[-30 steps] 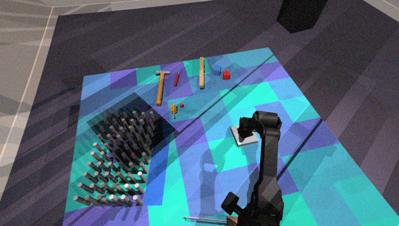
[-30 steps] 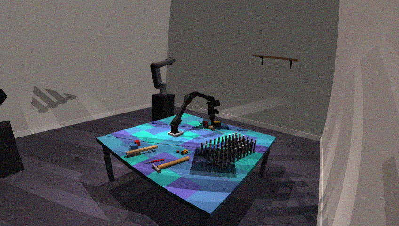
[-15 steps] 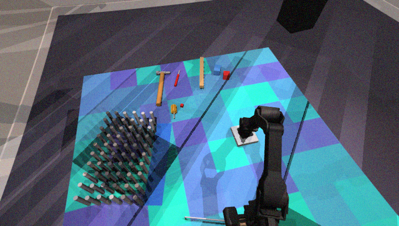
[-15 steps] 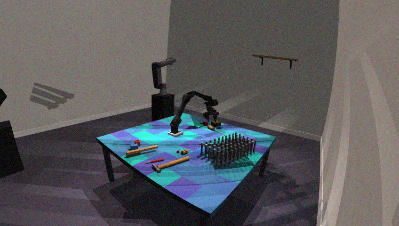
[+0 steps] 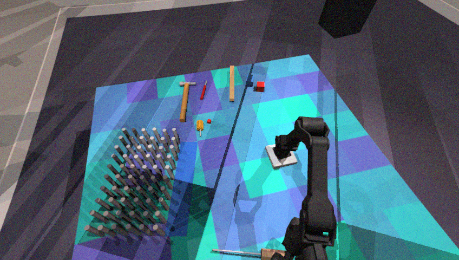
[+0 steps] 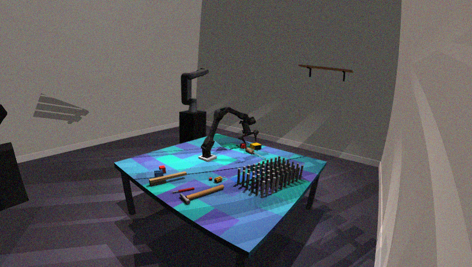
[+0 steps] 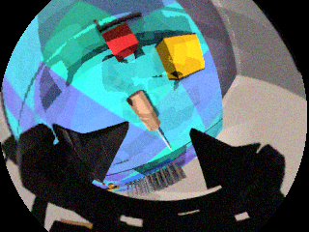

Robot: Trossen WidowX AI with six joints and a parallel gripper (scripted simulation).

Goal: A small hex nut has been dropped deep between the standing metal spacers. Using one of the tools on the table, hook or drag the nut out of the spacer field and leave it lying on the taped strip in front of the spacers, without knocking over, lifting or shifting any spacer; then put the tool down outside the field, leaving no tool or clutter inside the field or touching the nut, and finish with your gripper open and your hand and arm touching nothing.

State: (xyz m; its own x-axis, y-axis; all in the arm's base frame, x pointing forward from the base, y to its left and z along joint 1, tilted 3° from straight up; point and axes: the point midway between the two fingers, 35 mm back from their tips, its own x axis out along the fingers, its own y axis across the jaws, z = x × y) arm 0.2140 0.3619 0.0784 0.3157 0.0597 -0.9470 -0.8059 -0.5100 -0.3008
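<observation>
The hook tool lies 90 mm ahead of my gripper tip, 70 mm below it and 50 mm to the right of it. Also, from my gripper tip: yellow screwdriver 630 mm to the right, 90 mm ahead, 70 mm below; then bent wire 170 mm behind, 110 mm to the left, 80 mm below; then blue taped strip 380 mm to the right, 230 mm ahead, 90 mm below.
</observation>
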